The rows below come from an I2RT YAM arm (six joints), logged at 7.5 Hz.
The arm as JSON. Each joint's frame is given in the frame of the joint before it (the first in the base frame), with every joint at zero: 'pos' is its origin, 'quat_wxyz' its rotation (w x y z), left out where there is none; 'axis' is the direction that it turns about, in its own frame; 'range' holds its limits. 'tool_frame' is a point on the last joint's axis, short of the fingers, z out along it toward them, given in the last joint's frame.
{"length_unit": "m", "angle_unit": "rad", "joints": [
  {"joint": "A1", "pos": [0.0, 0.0, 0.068], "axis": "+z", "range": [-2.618, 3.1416]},
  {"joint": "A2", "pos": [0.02, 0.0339, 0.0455], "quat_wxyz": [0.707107, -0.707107, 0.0, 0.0], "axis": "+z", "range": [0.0, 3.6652]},
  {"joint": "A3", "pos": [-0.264, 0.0, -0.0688], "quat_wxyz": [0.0, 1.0, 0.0, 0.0], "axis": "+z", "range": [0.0, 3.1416]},
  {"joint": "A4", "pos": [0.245, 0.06, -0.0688], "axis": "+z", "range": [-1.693, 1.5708]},
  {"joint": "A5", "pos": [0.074, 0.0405, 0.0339], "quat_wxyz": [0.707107, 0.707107, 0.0, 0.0], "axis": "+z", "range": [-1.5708, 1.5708]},
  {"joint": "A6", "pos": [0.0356, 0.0, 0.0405], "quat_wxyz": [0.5, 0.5, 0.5, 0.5], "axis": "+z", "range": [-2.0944, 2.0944]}
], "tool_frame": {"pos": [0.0, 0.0, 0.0], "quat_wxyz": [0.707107, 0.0, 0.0, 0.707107]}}
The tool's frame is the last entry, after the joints.
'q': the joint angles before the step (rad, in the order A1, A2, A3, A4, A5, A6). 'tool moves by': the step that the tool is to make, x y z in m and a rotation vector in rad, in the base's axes. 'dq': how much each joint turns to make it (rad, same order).
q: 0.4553, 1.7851, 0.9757, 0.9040, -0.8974, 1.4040
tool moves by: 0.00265, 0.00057, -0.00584, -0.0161, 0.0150, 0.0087
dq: -0.0024, 0.0156, 0.0057, -0.0195, -0.0116, -0.0113
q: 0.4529, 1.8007, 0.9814, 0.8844, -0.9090, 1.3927
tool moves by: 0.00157, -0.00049, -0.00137, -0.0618, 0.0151, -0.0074
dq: -0.0027, -0.0153, 0.0205, -0.1391, 0.0041, -0.0797
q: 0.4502, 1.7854, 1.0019, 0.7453, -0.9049, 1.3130
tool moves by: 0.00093, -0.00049, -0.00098, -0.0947, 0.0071, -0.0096
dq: -0.0012, -0.0201, 0.0355, -0.2042, 0.0176, -0.1293
